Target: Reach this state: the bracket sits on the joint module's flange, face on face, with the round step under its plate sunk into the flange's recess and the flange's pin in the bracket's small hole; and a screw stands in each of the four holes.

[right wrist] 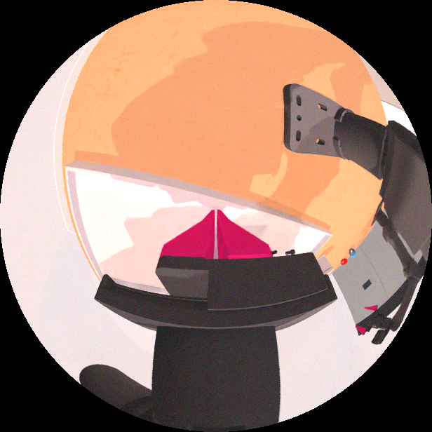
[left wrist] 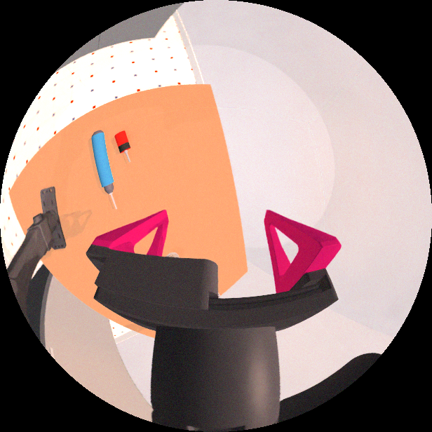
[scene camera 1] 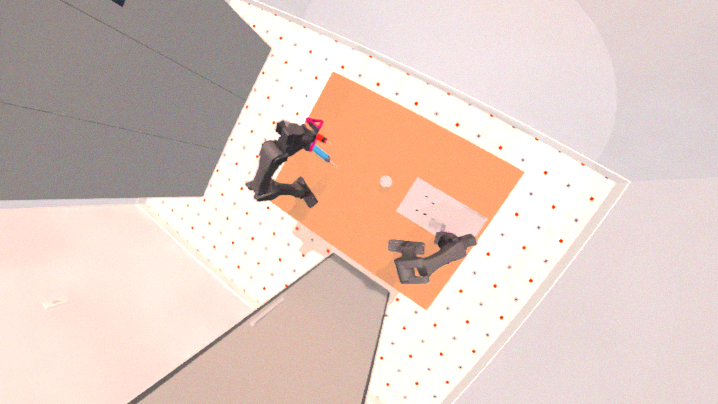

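Pixels of known places: left gripper, fingertip midpoint: (scene camera 1: 319, 129); right gripper, fingertip midpoint: (scene camera 1: 439, 234); left arm's base, link origin: (scene camera 1: 305, 192); right arm's base, link origin: (scene camera 1: 406, 246).
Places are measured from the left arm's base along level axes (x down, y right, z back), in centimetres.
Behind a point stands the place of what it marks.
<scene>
The white round joint module (scene camera 1: 385, 180) @(x -5.4, y 23.2, z -44.8 cm) stands in the middle of the orange mat (scene camera 1: 396, 185) @(x 0.0, y 28.4, z -48.0 cm). A pale tray (scene camera 1: 441, 207) @(x -0.4, y 51.9, z -61.2 cm) lies to its right and holds small dark screws (scene camera 1: 427, 199) @(x -1.4, y 43.3, z -58.1 cm) and a greyish bracket (scene camera 1: 435, 223) @(x -0.4, y 57.5, z -53.8 cm). My right gripper (scene camera 1: 442, 234) @(x -1.3, y 63.4, z -52.4 cm) is at the tray's near edge, next to the bracket. In the right wrist view its pink fingers (right wrist: 217, 238) are pressed together with nothing between them, low over the tray, and two screws (right wrist: 282, 252) lie just to their right. My left gripper (scene camera 1: 315, 127) @(x -35.5, y -8.0, z -35.7 cm) (left wrist: 215, 241) is open and empty at the mat's left end.
A blue screwdriver (left wrist: 102, 163) and a short red and black bit (left wrist: 123, 142) lie side by side on the mat by the left gripper; the screwdriver also shows in the scene view (scene camera 1: 322, 155) @(x -4.1, y -10.3, z -22.8 cm). Both arm bases stand on the mat's near edge (scene camera 1: 409, 247) @(x 0.0, y 61.6, z -38.4 cm).
</scene>
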